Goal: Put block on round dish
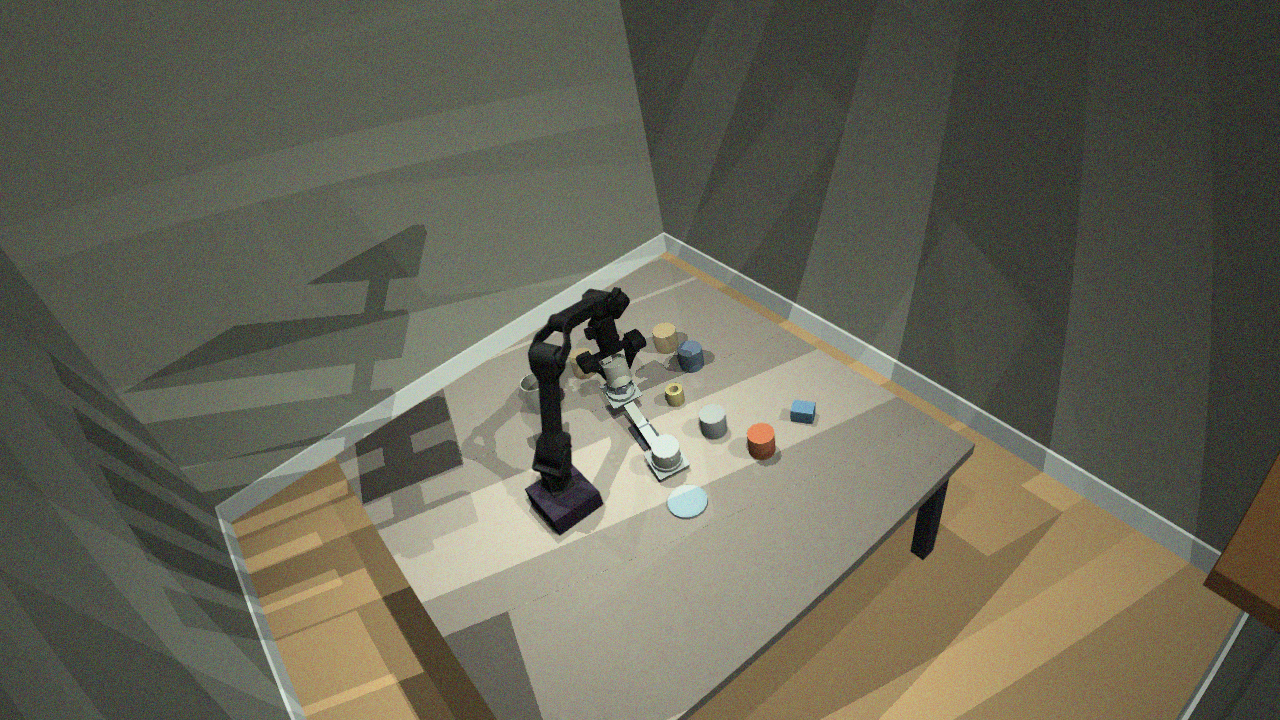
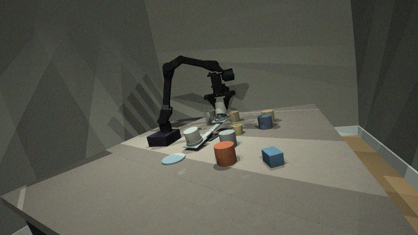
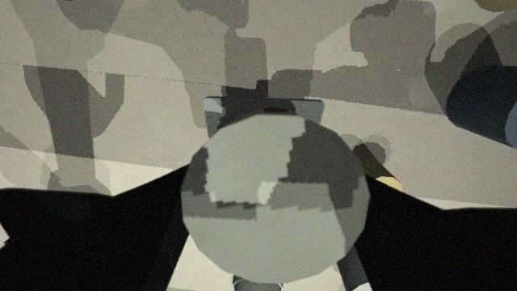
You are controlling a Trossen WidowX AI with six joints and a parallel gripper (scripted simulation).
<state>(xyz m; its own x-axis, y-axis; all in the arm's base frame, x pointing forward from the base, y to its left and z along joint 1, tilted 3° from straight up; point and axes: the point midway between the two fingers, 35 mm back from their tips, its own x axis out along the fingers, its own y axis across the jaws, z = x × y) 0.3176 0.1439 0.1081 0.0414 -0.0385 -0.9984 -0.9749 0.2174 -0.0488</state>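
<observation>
Right now my gripper tip is 4 cm above the grey block, 1 cm to the left of it and 1 cm past it. Round my gripper tip: yellow ring 11 cm ahead, 10 cm to the right, 10 cm below; balance 14 cm to the right, 8 cm below, 3 cm behind; pale cup 2 cm to the left, 1 cm above.
</observation>
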